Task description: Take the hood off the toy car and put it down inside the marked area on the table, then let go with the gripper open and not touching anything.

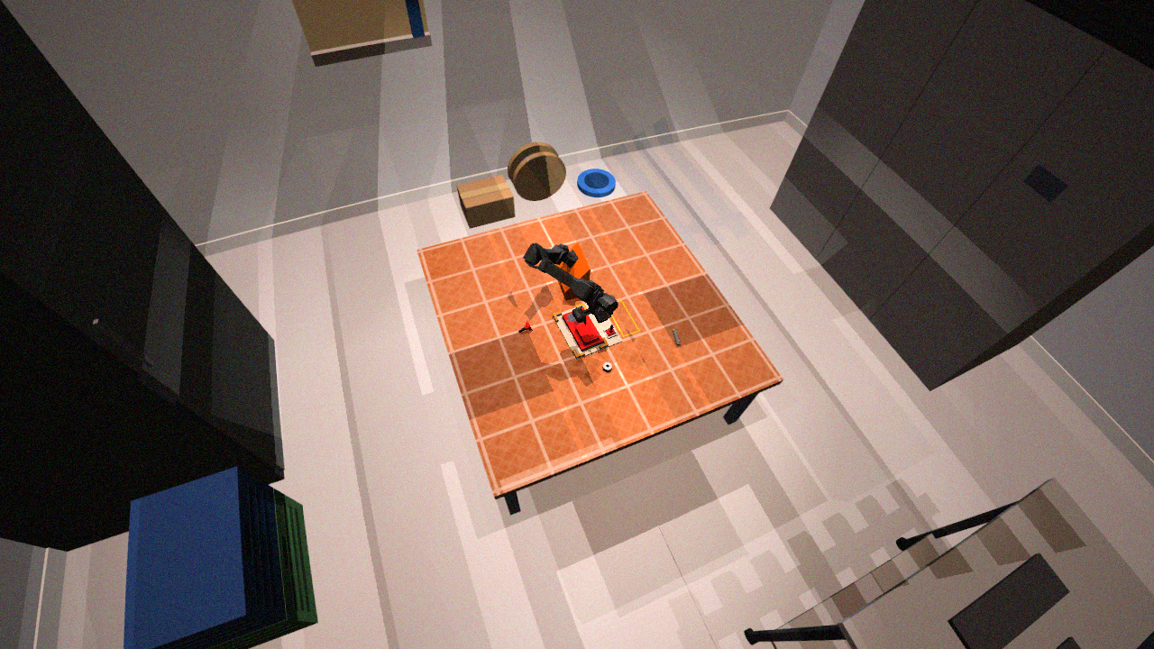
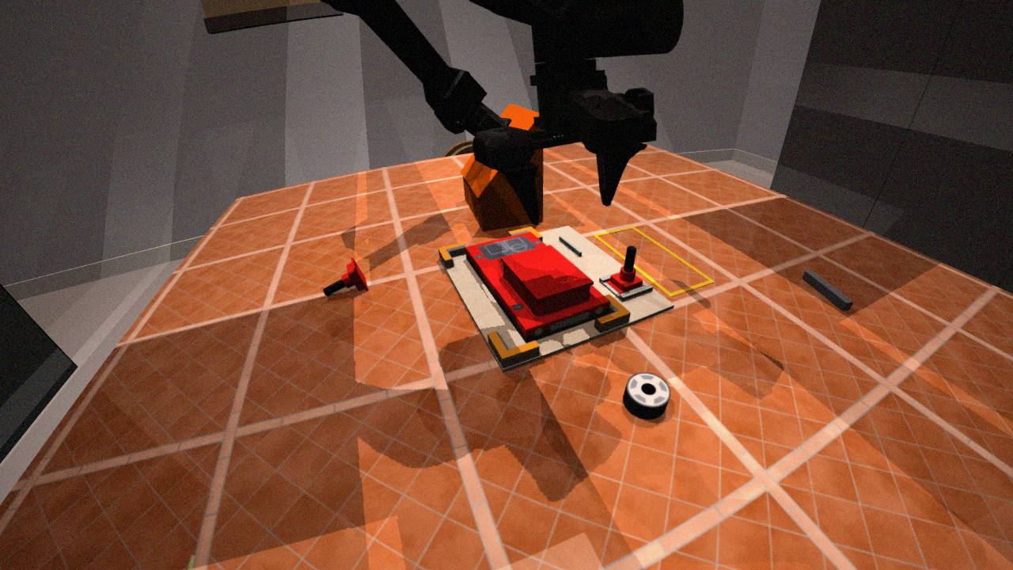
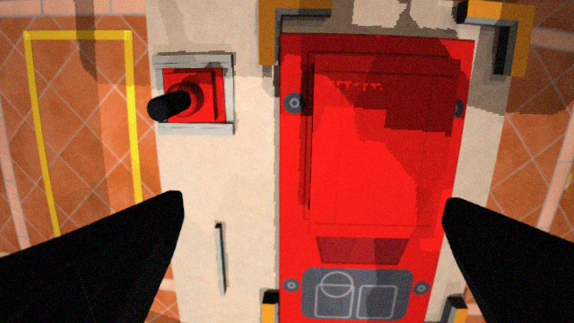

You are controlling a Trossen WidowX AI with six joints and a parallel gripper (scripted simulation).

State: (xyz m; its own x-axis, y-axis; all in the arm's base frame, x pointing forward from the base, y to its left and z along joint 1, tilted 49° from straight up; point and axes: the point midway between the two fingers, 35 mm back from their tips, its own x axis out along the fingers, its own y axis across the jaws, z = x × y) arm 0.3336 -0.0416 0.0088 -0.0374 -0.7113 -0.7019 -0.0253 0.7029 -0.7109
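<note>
The red hood lies 30 mm to the right of my gripper tip and 70 mm below it. Also, from my gripper tip: black-and-white wheel: 180 mm ahead, 10 mm to the right, 100 mm below.
</note>
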